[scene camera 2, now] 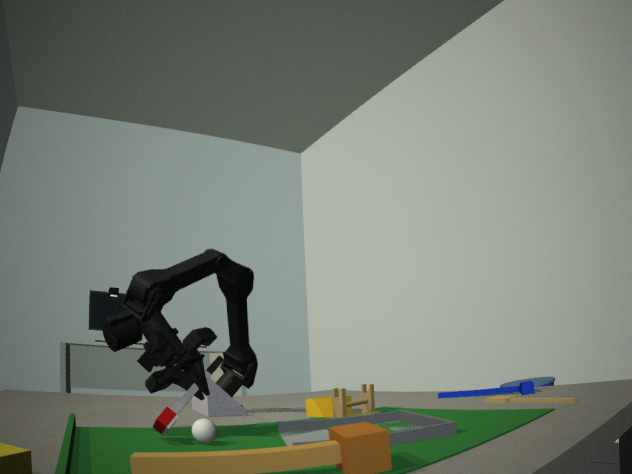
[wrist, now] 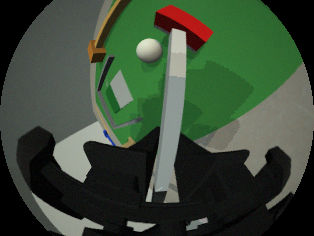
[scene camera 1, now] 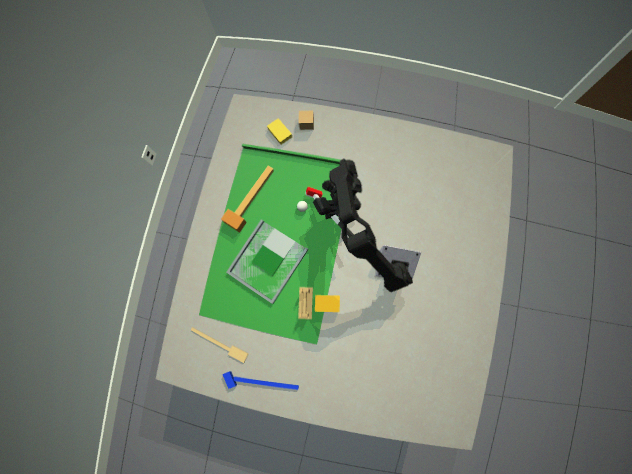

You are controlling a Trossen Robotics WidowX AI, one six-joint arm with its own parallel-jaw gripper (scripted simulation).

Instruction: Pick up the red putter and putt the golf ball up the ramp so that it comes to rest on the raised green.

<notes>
My gripper [scene camera 2: 205, 397] carries a red putter. I also see a wooden mallet [scene camera 1: 233, 219] and a ramp [scene camera 1: 275, 247].
My gripper shows as well in the wrist view [wrist: 165, 130]. The ramp shows as well in the wrist view [wrist: 118, 94].
</notes>
